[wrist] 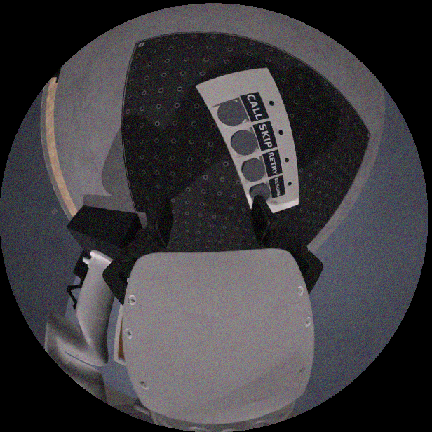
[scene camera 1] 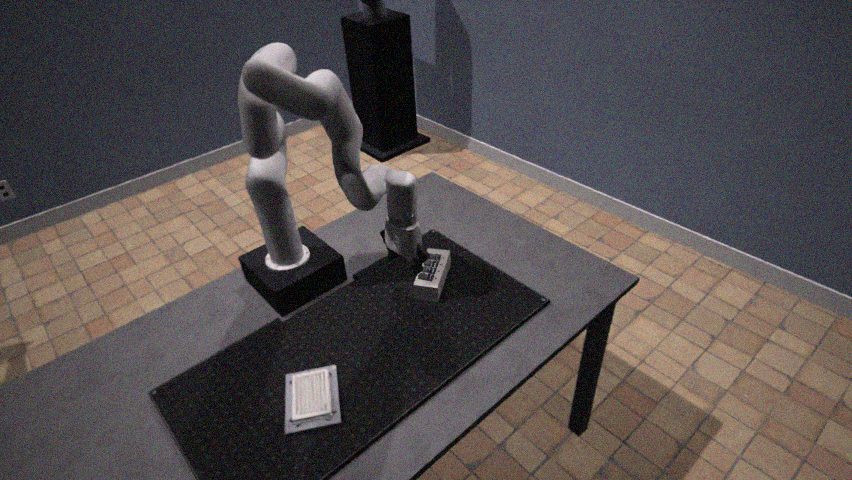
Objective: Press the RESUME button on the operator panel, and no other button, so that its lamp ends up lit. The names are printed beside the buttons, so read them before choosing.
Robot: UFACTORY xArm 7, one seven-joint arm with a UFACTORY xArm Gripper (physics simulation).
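Frame: origin at the arm's base, x back, y right, z up, level; millimetres.
Where they show: gripper, fingertip midpoint: (scene camera 1: 405, 265); arm's base at its link origin: (scene camera 1: 288, 258).
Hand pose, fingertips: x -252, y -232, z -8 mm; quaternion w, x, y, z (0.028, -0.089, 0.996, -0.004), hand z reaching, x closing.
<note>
Each offset is from my fingertips to the centre of the thing. Level surfaces: height alone.
The operator panel {dx -41, dy -64, dz -43 mm} (scene camera 1: 428, 292) (wrist: 232, 81) is a pale box on the dark mat. In the wrist view its round grey buttons are labelled CALL (wrist: 231, 112), SKIP (wrist: 244, 142), RETRY (wrist: 252, 169) and RESUME (wrist: 258, 190). RESUME is at the panel end nearest the gripper. Small dark dots beside the labels, such as the RESUME lamp (wrist: 289, 183), look unlit. My gripper (scene camera 1: 407, 256) (wrist: 211, 206) is open and empty, pointing down at the panel's side. In the wrist view its right fingertip overlaps the lower edge of the RESUME button; whether it touches is unclear.
The dark perforated mat {dz -71 mm} (scene camera 1: 381, 345) (wrist: 170, 65) lies on the grey table {dz -84 mm} (scene camera 1: 536, 256). A light plate with a ribbed pad {dx -160, dy +409, dz -52 mm} (scene camera 1: 312, 396) lies on the mat, well away from the panel. The black robot base block (scene camera 1: 292, 280) stands at the mat's back edge.
</note>
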